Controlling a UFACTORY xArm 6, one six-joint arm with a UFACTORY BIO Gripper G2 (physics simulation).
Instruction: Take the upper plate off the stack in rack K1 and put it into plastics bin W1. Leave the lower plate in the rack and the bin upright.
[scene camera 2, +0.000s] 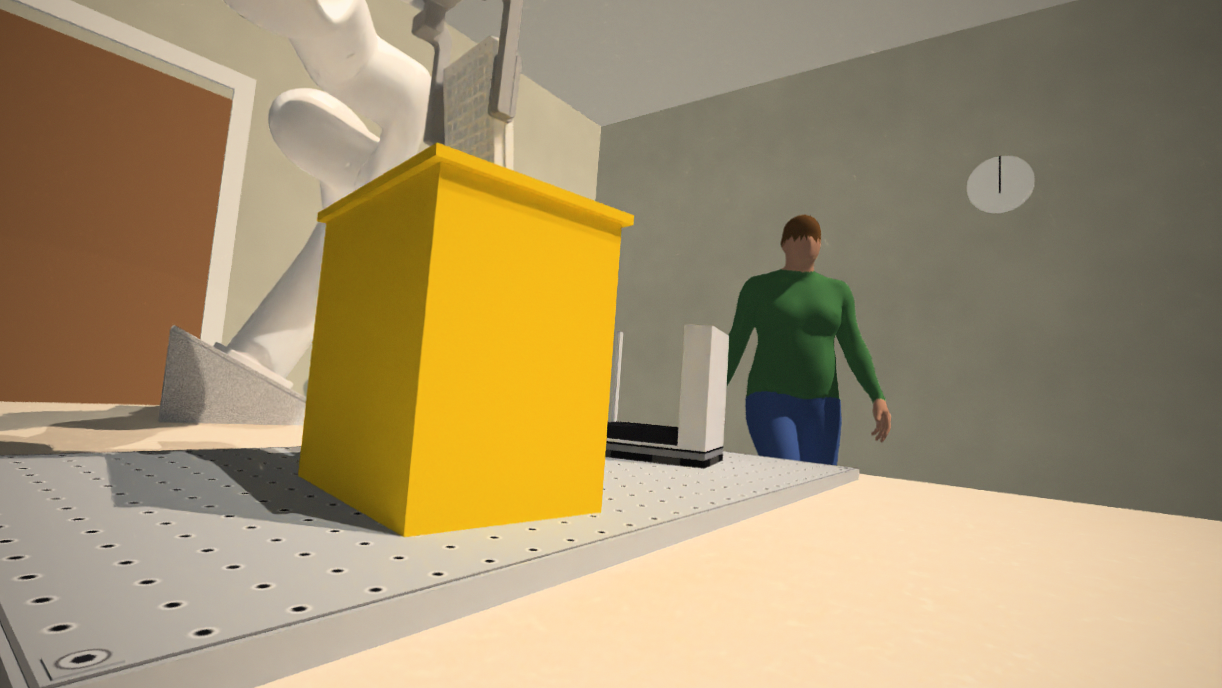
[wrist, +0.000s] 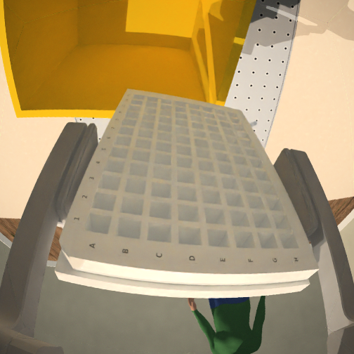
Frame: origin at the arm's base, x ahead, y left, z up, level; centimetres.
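Seen in the pictures: hand at its tool point: (scene camera 2: 470, 104); arm's base at its link origin: (scene camera 2: 252, 369).
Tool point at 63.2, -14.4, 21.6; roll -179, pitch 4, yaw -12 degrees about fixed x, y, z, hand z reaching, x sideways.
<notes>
Offsets run from my tool point to a thing's top centre, as dx, dy, dz. Level surfaces: height alone.
My gripper (scene camera 2: 470, 111) (wrist: 190, 145) is shut on the upper plate, a pale multiwell plate {+0.0, +0.9, +4.4} (scene camera 2: 466, 106) (wrist: 187, 175) held by its two long sides. The plate is tipped steeply, its lettered end nearest the wrist camera. In the scene view its lower end is hidden behind the rim of the yellow plastics bin {+4.3, -3.1, -10.0} (scene camera 2: 513, 341) (wrist: 125, 75); I cannot tell how far it reaches inside. The bin stands upright, and part of its inner floor shows in the wrist view. Rack K1 cannot be made out for certain, and the lower plate does not show.
A black-based fixture with a white upright {+0.2, +29.3, -13.4} (scene camera 2: 702, 388) stands behind the bin, partly hidden by it. The perforated grey board {dz -27.9} (scene camera 2: 342, 546) (wrist: 265, 55) carries both. The white arm (scene camera 2: 376, 76) rises behind the bin from a grey wedge base (scene camera 2: 218, 388). A person in green (scene camera 2: 799, 333) stands beyond the table.
</notes>
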